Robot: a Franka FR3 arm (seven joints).
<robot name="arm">
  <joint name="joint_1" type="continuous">
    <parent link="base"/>
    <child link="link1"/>
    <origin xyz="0 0 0.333"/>
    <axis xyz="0 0 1"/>
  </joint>
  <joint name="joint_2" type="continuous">
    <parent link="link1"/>
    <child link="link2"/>
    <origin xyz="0 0 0" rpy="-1.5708 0 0"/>
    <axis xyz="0 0 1"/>
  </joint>
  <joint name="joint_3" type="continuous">
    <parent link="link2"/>
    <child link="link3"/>
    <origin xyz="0 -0.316 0" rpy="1.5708 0 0"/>
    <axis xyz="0 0 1"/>
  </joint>
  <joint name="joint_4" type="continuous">
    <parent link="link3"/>
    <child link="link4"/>
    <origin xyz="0.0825 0 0" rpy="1.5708 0 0"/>
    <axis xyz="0 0 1"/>
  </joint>
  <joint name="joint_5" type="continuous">
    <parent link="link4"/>
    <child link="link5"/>
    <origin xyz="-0.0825 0.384 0" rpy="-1.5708 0 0"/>
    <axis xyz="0 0 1"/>
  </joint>
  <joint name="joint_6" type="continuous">
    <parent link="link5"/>
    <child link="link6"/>
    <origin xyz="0 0 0" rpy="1.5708 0 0"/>
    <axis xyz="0 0 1"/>
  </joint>
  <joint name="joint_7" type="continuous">
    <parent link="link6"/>
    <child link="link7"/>
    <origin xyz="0.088 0 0" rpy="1.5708 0 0"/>
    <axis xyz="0 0 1"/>
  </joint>
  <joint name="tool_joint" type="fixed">
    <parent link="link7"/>
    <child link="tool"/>
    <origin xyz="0 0 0.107"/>
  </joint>
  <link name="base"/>
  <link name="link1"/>
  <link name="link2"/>
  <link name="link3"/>
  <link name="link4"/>
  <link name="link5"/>
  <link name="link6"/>
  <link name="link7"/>
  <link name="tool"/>
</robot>
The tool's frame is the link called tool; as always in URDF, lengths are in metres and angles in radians. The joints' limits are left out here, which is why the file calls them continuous.
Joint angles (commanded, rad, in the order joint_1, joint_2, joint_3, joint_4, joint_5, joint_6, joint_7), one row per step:
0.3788, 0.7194, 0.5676, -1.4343, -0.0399, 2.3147, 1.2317
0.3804, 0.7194, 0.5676, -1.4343, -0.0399, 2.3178, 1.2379
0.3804, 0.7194, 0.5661, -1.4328, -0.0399, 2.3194, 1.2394
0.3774, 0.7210, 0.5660, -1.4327, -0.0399, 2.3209, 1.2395
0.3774, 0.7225, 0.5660, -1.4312, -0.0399, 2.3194, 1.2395
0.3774, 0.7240, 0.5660, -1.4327, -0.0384, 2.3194, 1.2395
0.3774, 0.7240, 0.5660, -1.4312, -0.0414, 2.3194, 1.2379
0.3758, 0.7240, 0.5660, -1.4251, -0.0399, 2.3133, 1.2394
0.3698, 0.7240, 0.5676, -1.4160, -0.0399, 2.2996, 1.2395
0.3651, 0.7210, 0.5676, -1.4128, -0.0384, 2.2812, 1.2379
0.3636, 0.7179, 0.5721, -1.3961, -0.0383, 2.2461, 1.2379
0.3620, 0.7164, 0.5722, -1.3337, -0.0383, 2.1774, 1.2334
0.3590, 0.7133, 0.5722, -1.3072, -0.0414, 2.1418, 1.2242
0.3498, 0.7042, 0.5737, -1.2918, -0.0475, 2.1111, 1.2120
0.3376, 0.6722, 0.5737, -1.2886, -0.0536, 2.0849, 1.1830
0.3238, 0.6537, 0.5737, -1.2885, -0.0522, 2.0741, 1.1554
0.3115, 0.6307, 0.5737, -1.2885, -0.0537, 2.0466, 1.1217
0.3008, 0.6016, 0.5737, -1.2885, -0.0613, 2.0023, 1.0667
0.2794, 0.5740, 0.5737, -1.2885, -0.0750, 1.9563, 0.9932
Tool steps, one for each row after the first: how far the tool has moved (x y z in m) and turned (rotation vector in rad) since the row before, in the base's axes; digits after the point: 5 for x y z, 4 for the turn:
-0.00062, 0.00093, 0.00033, 0.0018, 0.0005, -0.0051
0.00113, -0.00046, 0.00054, 0.0012, -0.0017, -0.0035
0.00183, -0.00150, -0.00089, 0.0005, 0.0005, -0.0037
0.00028, -0.00001, -0.00048, -0.0006, 0.0014, 0.0000
-0.00040, -0.00001, -0.00168, -0.0009, 0.0035, -0.0001
0.00043, 0.00000, 0.00067, -0.0003, -0.0039, 0.0023
0.00193, -0.00088, 0.00215, 0.0005, 0.0017, -0.0039
0.00382, -0.00279, 0.00304, -0.0024, 0.0033, -0.0037
0.00176, -0.00304, 0.00156, -0.0088, 0.0074, 0.0009
0.00028, -0.00019, 0.00701, -0.0093, 0.0099, 0.0073
0.01025, -0.00331, 0.02265, -0.0046, 0.0007, 0.0026
0.00471, -0.00341, 0.01068, -0.0066, -0.0029, 0.0086
0.00482, -0.00625, 0.01043, -0.0093, -0.0074, 0.0094
0.00274, -0.00874, 0.02049, -0.0068, -0.0300, 0.0234
0.00450, -0.00843, 0.01147, 0.0009, -0.0190, 0.0147
0.00170, -0.00864, 0.01259, -0.0112, -0.0163, 0.0273
-0.00128, -0.00908, 0.01470, -0.0244, -0.0215, 0.0547
0.00368, -0.01544, 0.01327, -0.0301, -0.0270, 0.0627

